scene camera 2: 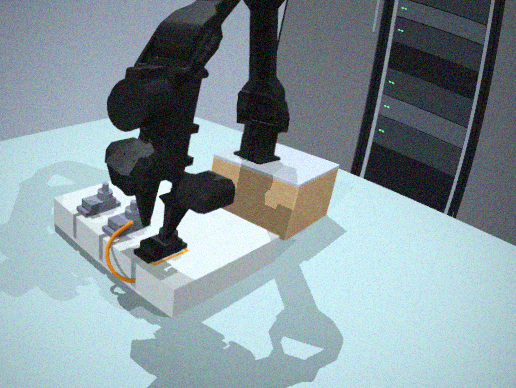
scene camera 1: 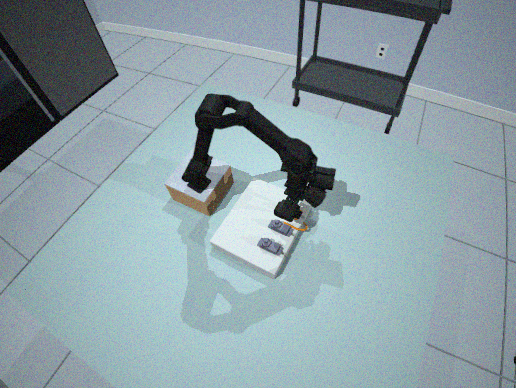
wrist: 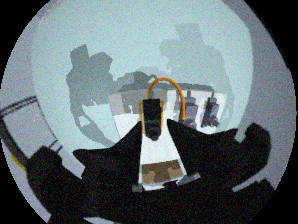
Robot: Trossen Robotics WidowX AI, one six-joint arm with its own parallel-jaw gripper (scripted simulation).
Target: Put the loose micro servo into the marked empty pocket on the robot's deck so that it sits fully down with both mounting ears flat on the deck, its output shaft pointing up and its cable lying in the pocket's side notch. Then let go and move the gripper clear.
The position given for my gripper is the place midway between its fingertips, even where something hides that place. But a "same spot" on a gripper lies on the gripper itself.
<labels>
My gripper shows in scene camera 2, in scene camera 1 and in the wrist view (pixel 154 122). One and the same spot on a white deck: (wrist: pixel 163 149) is (scene camera 2: pixel 191 221). The same spot on my gripper: (scene camera 1: pixel 287 209) is (scene camera 2: pixel 125 142).
</labels>
